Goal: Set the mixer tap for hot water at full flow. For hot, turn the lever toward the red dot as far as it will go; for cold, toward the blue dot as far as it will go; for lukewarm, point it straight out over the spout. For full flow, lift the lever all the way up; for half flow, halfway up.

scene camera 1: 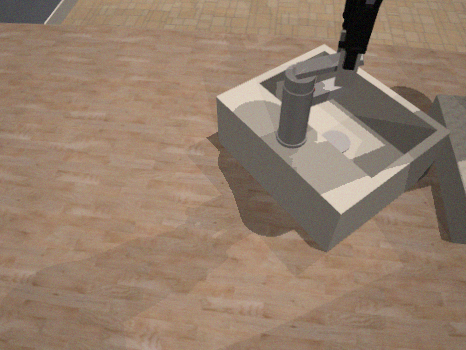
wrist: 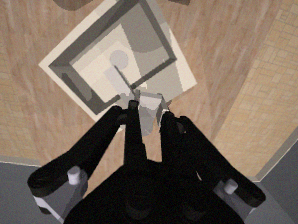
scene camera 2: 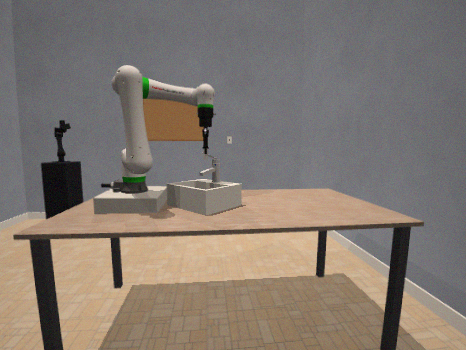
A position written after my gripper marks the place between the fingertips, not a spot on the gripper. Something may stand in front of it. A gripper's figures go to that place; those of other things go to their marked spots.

Labels:
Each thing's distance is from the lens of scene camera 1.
my gripper (scene camera 1: 342, 77): 0.63 m
grey mixer tap (scene camera 1: 295, 109): 0.64 m

